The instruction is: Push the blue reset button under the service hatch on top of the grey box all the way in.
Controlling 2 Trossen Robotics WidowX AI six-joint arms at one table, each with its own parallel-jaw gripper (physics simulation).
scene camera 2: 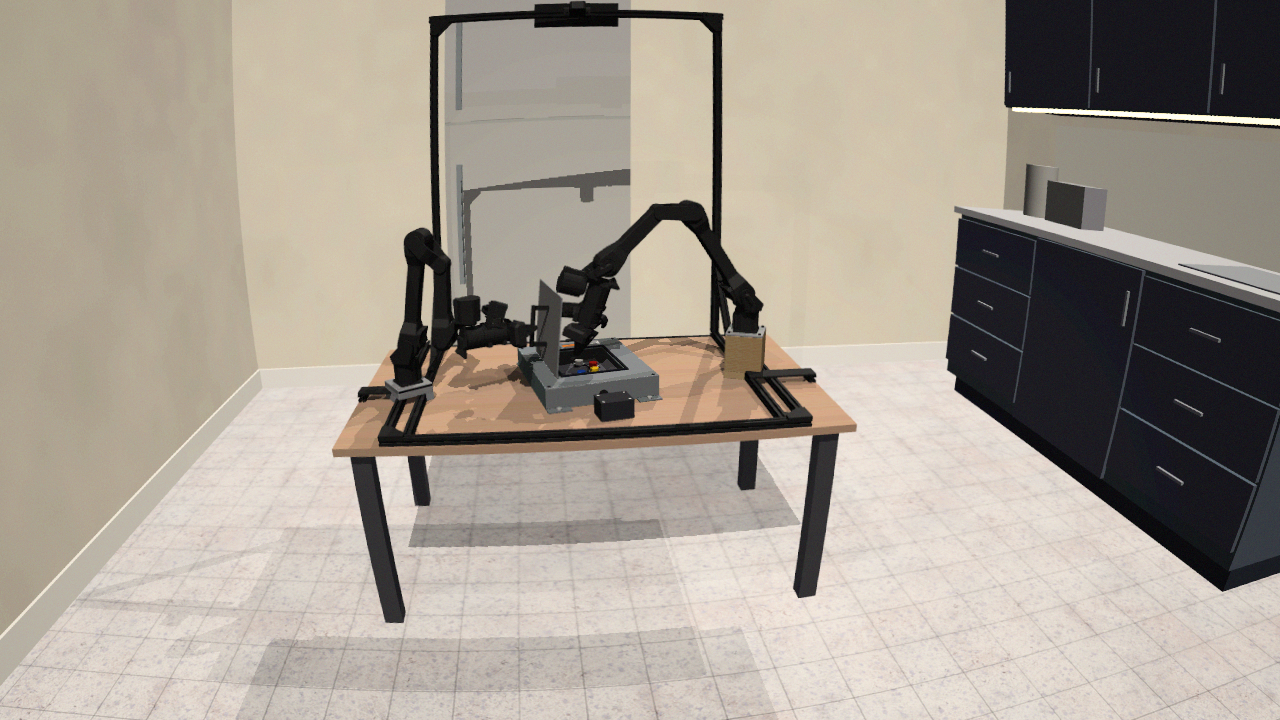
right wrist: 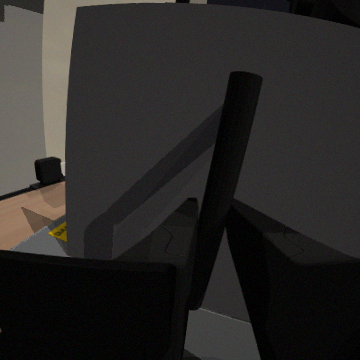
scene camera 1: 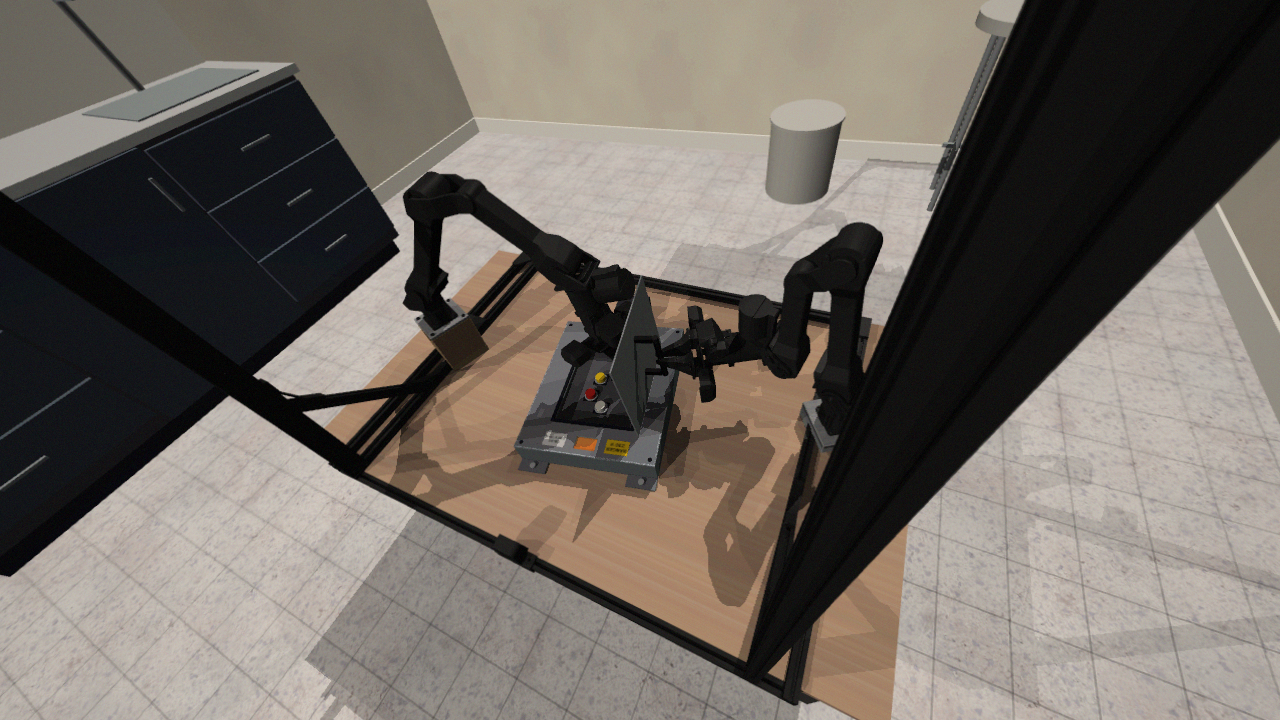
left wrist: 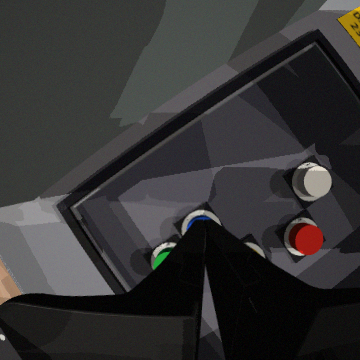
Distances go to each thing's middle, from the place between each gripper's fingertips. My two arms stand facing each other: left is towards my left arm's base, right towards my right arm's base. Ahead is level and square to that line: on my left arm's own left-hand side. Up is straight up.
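Labels:
The red button (left wrist: 306,238) is 13 cm below my right hand, 15 cm to the left of it and 4 cm behind it. I find the white button (left wrist: 312,181) 13 cm lower than my right hand, 12 cm to the left of it and 6 cm behind it. As for the service hatch (scene camera 1: 634,365), my right hand is 1 cm above it and 2 cm to the right of it. Going by their middles, of the things named here the hatch is the nearest to my right hand.
Counted from my left hand, the service hatch is 6 cm above, 8 cm to the right and 3 cm behind. The white button is 2 cm to the left of my left hand, 5 cm below it and 9 cm behind it, and going by its middle, the white button is nearer to my left hand than to my right hand. The red button sits 5 cm below my left hand, 5 cm to the left of it and 6 cm behind it.

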